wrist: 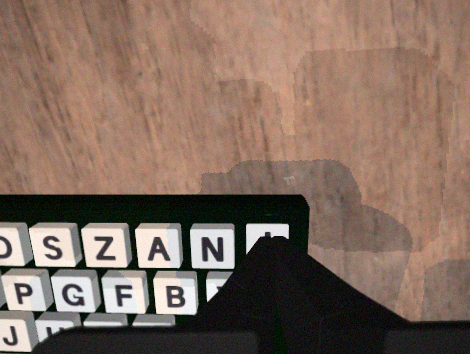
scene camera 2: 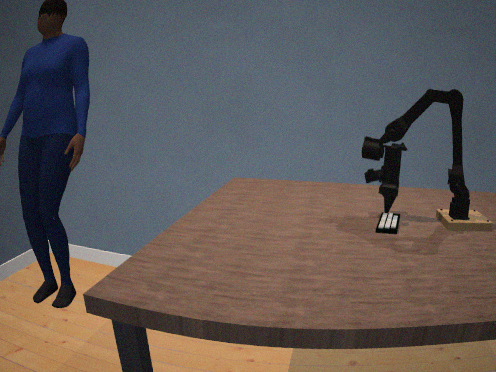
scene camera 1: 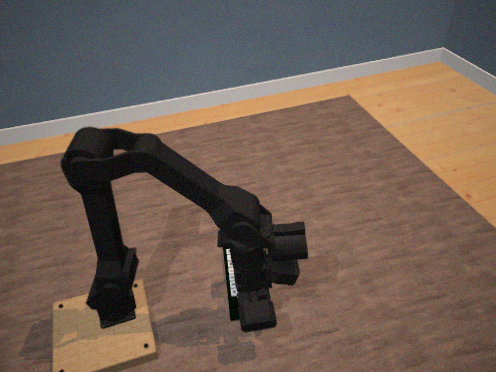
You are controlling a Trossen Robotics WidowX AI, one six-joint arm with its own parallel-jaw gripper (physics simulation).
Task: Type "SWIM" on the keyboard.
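Frame: origin at the arm's base, x up, y left, z back, level; metres.
Where they show: gripper, fingertip midpoint: (wrist: 271,248) (scene camera 2: 386,213); arm's base, origin of the base link: (scene camera 2: 458,217) (scene camera 1: 116,310).
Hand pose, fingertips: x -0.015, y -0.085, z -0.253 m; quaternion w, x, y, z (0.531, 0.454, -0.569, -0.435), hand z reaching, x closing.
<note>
Things, the pixels of their top centre, and the offset from my fingertips. Level surfaces: height alone.
- dark green keyboard, middle of its top: (wrist: 35,294) (scene camera 1: 241,274) (scene camera 2: 389,219) dz -0.003, dx +0.005, dy +0.087 m
- last key, middle of its top: (wrist: 267,244) dz -0.002, dx +0.001, dy +0.001 m
- N key, middle of its top: (wrist: 212,249) dz -0.006, dx +0.005, dy +0.019 m
- S key, middle of its top: (wrist: 51,247) dz -0.019, dx +0.005, dy +0.074 m
- brown table, its level: dx -0.011 m
The dark green keyboard (scene camera 1: 233,312) (scene camera 2: 387,231) (wrist: 150,208) lies flat on the table, with white letter keys in three rows. My gripper (scene camera 2: 387,211) (wrist: 271,248) is shut and empty, pointing down at the keyboard. In the wrist view its tips are over the last key (wrist: 256,236) of the top row, beside the N key (wrist: 213,249); they cover most of its letter, and the top of a vertical stroke shows. Contact with that key cannot be told for sure. The S key (wrist: 53,247) is further left in that row. W and M keys do not show in the wrist view.
The arm stands on a pale wooden base (scene camera 1: 102,350) (scene camera 2: 470,224) on the brown table (scene camera 1: 310,170) (scene camera 2: 240,260) (wrist: 125,100). A person (scene camera 2: 55,95) in blue stands beyond the table at the left in scene camera 2. The hand hides much of the keyboard in scene camera 1.
</note>
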